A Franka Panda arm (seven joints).
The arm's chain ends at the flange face. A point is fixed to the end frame.
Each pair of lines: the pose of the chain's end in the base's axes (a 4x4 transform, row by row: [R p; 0 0 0 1], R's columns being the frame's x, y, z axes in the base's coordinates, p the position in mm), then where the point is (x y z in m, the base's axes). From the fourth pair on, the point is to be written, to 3 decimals.
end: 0.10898 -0.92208 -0.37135 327.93; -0.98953 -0.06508 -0.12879 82.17; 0.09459 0.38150 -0.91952 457.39; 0 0 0 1
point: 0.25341 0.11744 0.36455
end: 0.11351 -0.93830 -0.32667 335.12; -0.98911 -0.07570 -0.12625 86.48; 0.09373 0.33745 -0.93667 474.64; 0 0 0 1
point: 0.26471 0.12167 0.37862
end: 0.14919 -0.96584 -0.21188 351.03; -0.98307 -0.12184 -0.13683 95.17; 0.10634 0.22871 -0.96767 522.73; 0 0 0 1
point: 0.29037 0.12747 0.41932
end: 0.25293 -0.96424 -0.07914 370.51; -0.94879 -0.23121 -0.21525 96.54; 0.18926 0.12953 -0.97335 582.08; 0 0 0 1
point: 0.319 0.115 0.471
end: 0.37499 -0.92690 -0.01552 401.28; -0.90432 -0.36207 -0.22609 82.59; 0.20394 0.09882 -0.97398 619.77; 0 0 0 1
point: 0.351 0.094 0.507
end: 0.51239 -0.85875 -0.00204 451.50; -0.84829 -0.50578 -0.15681 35.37; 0.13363 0.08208 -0.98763 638.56; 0 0 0 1
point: 0.398 0.047 0.527
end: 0.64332 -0.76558 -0.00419 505.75; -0.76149 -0.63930 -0.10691 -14.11; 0.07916 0.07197 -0.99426 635.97; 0 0 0 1
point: 0.448 -0.006 0.526
